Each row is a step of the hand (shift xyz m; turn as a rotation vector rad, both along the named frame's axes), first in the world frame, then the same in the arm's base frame.
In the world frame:
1: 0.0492 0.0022 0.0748 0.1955 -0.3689 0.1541
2: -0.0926 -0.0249 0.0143 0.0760 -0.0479 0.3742
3: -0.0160 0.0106 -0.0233 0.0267 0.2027 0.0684
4: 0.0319 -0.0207 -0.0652 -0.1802 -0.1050 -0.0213
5: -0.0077 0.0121 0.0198 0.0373 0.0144 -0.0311
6: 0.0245 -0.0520 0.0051 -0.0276 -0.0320 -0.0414
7: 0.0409 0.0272 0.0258 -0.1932 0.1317 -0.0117
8: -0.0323 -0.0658 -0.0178 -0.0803 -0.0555 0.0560
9: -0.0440 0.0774 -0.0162 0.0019 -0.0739 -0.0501
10: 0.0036 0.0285 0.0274 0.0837 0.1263 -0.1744
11: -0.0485 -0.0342 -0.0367 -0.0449 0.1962 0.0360
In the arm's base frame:
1: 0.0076 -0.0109 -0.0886 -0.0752 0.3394 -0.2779
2: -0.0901 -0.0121 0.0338 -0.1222 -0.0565 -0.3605
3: 0.0021 -0.0068 0.0293 0.0811 -0.1942 -0.0467
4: 0.0440 0.0500 0.0354 -0.1791 0.0429 0.1001
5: -0.0092 -0.0197 -0.0111 0.0491 0.0093 0.0082
6: -0.0059 0.0523 -0.0236 -0.0181 0.0333 0.0454
7: 0.0331 -0.0197 -0.0399 -0.0890 -0.1747 0.1279
8: -0.0468 0.0541 0.0239 -0.1118 0.0053 -0.0115
9: 0.0065 -0.0775 0.0463 -0.0096 0.0828 0.0320
10: 0.0036 -0.0332 -0.0214 0.1967 -0.0281 0.1179
11: -0.0375 0.0270 0.0522 0.0358 -0.2005 0.0175

